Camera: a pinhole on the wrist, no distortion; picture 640 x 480 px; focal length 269.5 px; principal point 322.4 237.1 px. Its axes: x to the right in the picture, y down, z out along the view. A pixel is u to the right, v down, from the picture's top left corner.
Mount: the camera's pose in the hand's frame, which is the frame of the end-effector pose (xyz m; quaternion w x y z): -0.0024 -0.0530 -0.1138 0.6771 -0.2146 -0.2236 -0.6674
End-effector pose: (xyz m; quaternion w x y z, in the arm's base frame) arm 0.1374 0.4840 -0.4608 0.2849 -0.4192 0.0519 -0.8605
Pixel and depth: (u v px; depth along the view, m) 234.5 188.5 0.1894
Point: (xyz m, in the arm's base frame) 0.2071 0.4160 -0.5224
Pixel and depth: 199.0 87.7 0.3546
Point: 0.4211 0.3692 -0.6480
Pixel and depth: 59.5 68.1 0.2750
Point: 0.3316 0.3047 -0.7253
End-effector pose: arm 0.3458 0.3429 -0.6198 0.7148 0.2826 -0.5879 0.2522
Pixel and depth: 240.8 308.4 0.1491
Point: 0.3158 0.4089 -0.5814
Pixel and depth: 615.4 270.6 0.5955
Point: -0.0097 -0.3399 -0.4656
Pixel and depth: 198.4 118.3 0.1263
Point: 0.3205 0.4218 -0.6791
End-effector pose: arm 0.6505 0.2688 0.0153 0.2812 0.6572 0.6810 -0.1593
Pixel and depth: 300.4 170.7 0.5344
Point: 0.9882 0.0079 -0.0853
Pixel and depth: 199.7 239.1 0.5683
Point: 1.1671 0.1897 -0.0566
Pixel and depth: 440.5 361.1 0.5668
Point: 0.8249 0.1896 -0.5103
